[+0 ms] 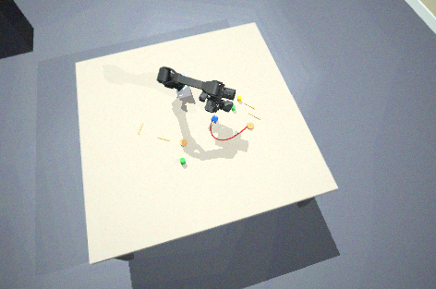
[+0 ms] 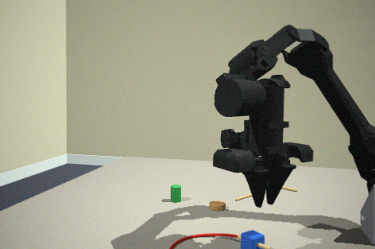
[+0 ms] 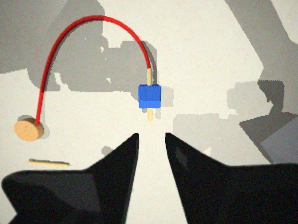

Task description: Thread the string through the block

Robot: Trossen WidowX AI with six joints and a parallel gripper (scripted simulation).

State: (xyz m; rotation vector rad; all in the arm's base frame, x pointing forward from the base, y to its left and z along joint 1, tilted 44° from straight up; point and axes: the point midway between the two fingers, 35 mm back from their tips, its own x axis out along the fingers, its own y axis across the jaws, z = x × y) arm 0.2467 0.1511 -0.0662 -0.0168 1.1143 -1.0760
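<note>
My gripper tip is now 70 mm above the blue block, 20 mm to the left of it and 20 mm short of it. From my gripper tip the other things lie so: yellow piece: 170 mm to the left, 80 mm behind, 70 mm below; thin wooden stick: 80 mm below, 30 mm to the right, 30 mm ahead; green cylinder: 110 mm to the left, 70 mm below, 20 mm behind.
</note>
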